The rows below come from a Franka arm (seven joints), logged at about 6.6 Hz.
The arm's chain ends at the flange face. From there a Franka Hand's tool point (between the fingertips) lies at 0.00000 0.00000 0.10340 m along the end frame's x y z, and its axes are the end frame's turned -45 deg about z.
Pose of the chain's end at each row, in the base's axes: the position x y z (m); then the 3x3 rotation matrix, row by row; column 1 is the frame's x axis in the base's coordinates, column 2 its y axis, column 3 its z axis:
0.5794 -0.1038 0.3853; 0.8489 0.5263 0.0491; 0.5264 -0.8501 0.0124; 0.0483 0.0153 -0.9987
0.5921 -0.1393 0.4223; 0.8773 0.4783 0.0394; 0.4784 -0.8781 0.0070; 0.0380 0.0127 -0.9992
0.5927 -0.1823 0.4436; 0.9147 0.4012 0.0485; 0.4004 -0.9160 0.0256; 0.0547 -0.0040 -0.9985
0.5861 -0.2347 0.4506; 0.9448 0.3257 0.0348; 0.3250 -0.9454 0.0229; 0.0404 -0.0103 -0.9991
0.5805 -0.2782 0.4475; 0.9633 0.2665 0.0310; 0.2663 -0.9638 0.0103; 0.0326 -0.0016 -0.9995
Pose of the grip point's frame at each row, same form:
0.5845 -0.1025 0.2820; 0.2281 0.9724 0.0491; 0.9733 -0.2289 0.0124; 0.0233 0.0450 -0.9987
0.5962 -0.1386 0.3190; 0.2821 0.9586 0.0394; 0.9592 -0.2826 0.0070; 0.0179 0.0359 -0.9992
0.5977 -0.1797 0.3404; 0.3631 0.9305 0.0485; 0.9308 -0.3646 0.0256; 0.0415 0.0359 -0.9985
0.5897 -0.2323 0.3473; 0.4378 0.8984 0.0348; 0.8983 -0.4387 0.0229; 0.0359 0.0213 -0.9991
0.5837 -0.2771 0.3442; 0.4927 0.8696 0.0310; 0.8698 -0.4932 0.0103; 0.0242 0.0219 -0.9995

